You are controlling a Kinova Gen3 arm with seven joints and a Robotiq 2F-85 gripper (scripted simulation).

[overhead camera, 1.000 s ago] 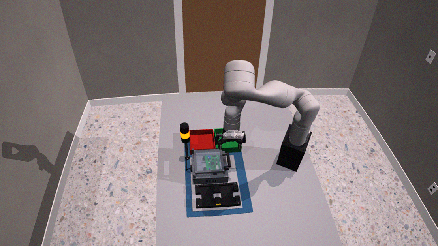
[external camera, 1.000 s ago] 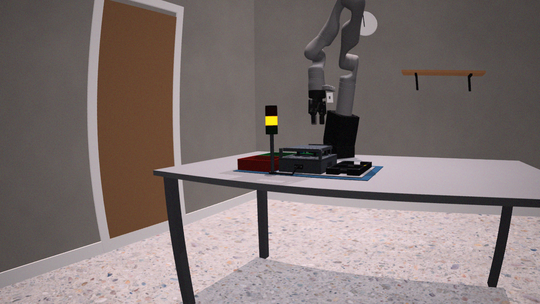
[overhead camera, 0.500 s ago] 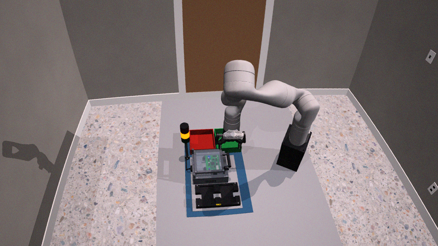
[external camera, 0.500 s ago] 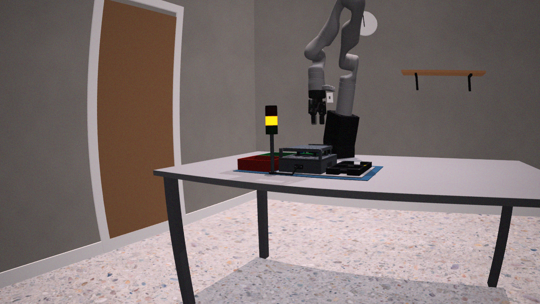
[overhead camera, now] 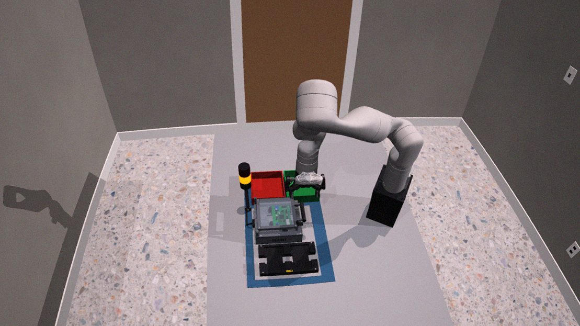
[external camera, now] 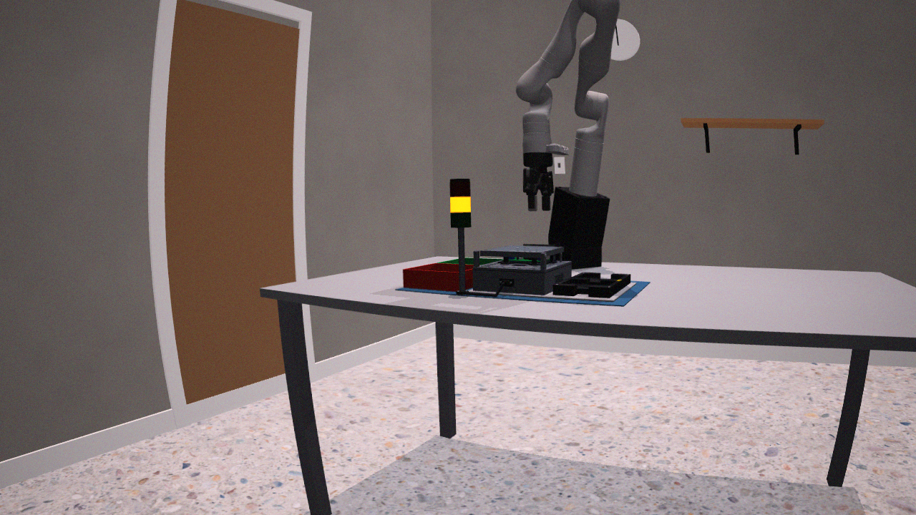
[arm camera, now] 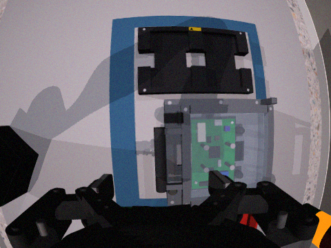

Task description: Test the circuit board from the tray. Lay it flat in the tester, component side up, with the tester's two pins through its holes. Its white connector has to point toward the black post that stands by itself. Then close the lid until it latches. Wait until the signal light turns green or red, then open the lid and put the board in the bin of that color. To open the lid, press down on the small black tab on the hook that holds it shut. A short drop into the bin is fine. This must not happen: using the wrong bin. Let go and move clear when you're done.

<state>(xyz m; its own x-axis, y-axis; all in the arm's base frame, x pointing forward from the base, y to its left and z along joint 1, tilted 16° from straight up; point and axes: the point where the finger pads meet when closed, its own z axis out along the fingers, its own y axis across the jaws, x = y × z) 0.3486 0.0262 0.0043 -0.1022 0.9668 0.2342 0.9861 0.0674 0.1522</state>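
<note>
My gripper is now 20 mm short of the latch hook, 60 mm to the right of it and 100 mm above it. Round my hand: green circuit board (80 mm ahead, 10 mm to the left, 120 mm below); then green bin (200 mm to the right, 170 mm below); then lid (90 mm ahead, 10 mm to the left, 100 mm below).
</note>
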